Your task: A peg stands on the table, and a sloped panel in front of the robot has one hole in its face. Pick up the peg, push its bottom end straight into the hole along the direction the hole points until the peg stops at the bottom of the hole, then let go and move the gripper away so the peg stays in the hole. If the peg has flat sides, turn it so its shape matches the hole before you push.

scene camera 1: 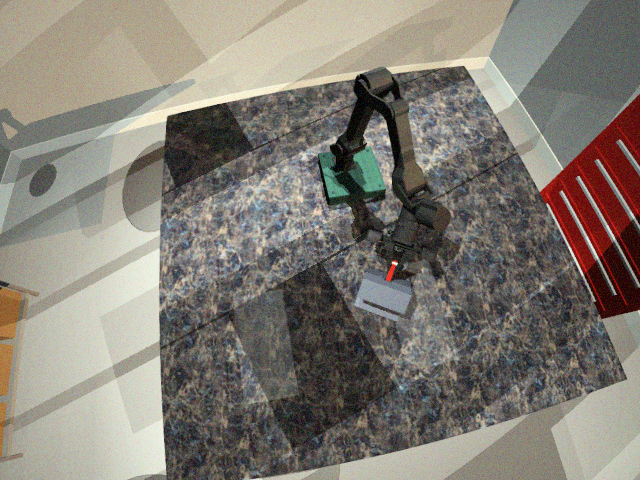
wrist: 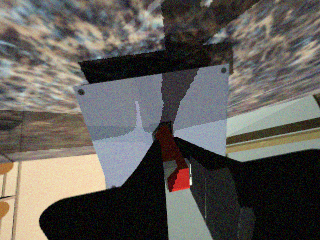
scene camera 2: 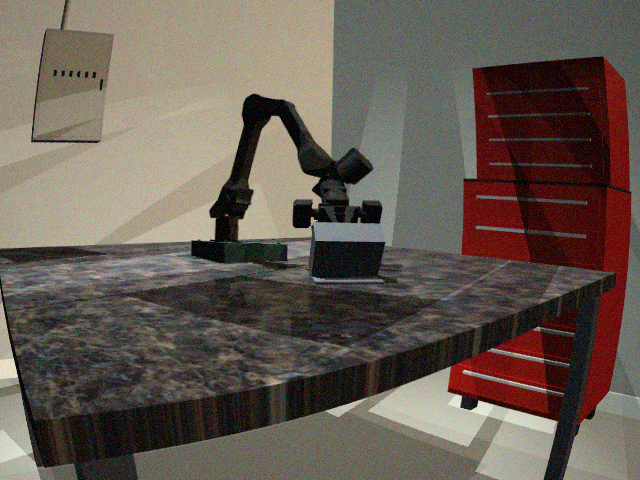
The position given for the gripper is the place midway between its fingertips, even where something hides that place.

gripper: scene camera 1 390,274; wrist 165,143; scene camera 2 342,239
same spot on sloped panel: (scene camera 1: pixel 394 295) = (scene camera 2: pixel 361 228)
